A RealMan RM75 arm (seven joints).
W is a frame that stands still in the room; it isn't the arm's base.
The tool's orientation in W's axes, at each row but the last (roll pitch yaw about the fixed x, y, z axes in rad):
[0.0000, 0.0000, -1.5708]
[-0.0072, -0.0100, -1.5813]
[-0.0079, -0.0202, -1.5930]
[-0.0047, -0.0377, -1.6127]
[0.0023, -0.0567, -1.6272]
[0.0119, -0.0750, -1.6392]
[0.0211, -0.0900, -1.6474]
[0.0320, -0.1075, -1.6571]
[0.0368, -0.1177, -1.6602]
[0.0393, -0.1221, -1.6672]
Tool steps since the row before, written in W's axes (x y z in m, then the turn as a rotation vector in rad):
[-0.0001, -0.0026, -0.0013, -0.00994, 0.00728, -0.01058]
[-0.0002, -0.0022, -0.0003, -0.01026, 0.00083, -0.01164]
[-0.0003, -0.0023, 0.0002, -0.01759, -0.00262, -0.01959]
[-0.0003, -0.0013, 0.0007, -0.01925, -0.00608, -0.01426]
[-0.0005, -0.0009, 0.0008, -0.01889, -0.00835, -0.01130]
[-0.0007, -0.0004, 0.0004, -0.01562, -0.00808, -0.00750]
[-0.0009, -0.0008, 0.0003, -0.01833, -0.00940, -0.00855]
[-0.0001, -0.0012, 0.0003, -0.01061, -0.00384, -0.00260]
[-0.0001, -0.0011, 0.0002, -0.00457, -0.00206, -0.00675]
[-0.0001, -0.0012, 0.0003, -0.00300, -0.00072, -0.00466]
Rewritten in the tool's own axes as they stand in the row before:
[0.0026, -0.0001, -0.0013, -0.00728, -0.00994, -0.01058]
[0.0022, -0.0002, -0.0003, -0.00084, -0.01018, -0.01171]
[0.0023, -0.0003, 0.0002, 0.00261, -0.01737, -0.01978]
[0.0013, -0.0002, 0.0006, 0.00634, -0.01891, -0.01460]
[0.0010, -0.0004, 0.0007, 0.00875, -0.01842, -0.01177]
[0.0005, -0.0007, 0.0004, 0.00854, -0.01513, -0.00798]
[0.0009, -0.0008, 0.0002, 0.00996, -0.01775, -0.00911]
[0.0012, 0.0000, 0.0002, 0.00443, -0.01033, -0.00276]
[0.0011, 0.0000, 0.0001, 0.00165, -0.00462, -0.00683]
[0.0012, 0.0000, 0.0002, 0.00043, -0.00310, -0.00463]

